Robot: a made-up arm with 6 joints. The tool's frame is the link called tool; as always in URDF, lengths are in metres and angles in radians.
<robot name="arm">
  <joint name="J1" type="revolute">
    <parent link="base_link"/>
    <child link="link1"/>
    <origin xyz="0 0 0.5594"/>
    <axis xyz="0 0 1"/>
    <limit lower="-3.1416" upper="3.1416" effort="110" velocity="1.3"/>
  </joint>
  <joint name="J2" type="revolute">
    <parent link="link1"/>
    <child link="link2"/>
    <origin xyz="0.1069 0 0" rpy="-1.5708 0 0"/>
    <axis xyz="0 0 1"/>
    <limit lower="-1.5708" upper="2.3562" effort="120" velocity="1.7"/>
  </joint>
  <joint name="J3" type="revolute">
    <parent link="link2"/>
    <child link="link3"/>
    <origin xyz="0 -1.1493 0" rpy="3.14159 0 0"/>
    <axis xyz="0 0 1"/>
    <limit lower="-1.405" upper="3.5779" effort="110" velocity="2.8"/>
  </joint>
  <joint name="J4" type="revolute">
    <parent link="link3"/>
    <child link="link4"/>
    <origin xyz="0 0.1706 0" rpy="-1.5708 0 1.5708"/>
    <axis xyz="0 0 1"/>
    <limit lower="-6.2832" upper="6.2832" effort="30" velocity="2.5"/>
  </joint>
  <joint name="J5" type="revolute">
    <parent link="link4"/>
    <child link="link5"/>
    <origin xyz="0 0 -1.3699" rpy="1.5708 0 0"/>
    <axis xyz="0 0 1"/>
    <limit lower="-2.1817" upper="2.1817" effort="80" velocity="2.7"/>
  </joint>
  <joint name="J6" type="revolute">
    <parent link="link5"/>
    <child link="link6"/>
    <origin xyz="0 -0.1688 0" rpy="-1.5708 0 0"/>
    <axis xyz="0 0 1"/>
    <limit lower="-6.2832" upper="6.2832" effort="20" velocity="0.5"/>
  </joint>
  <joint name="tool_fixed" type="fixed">
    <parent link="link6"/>
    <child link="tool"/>
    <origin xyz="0 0 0" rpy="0 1.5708 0"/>
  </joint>
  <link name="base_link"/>
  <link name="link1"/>
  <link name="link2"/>
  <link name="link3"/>
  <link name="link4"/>
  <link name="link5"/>
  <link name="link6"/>
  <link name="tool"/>
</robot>
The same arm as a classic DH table. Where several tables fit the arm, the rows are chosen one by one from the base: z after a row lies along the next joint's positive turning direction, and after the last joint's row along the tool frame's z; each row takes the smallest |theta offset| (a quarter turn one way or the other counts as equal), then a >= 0, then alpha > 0; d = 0 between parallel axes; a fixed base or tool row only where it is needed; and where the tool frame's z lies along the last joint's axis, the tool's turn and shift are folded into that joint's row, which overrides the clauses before.
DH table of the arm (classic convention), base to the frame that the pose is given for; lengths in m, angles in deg. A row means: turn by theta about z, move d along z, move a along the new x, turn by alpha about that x. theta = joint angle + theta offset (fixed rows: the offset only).
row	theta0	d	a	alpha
J1	0	0.5594	0.1069	-90
J2	-90	0	1.1493	180
J3	0	0	0.1706	-90
J4	0	-1.3699	0	90
J5	0	0	0	-90
J6	90	-0.1688	0	90
tool (fixed)	-90	0	0	0
Joint limits (deg, base to tool): -180..180 -90..135 -80.5..205 -360..360 -125..125 -360..360

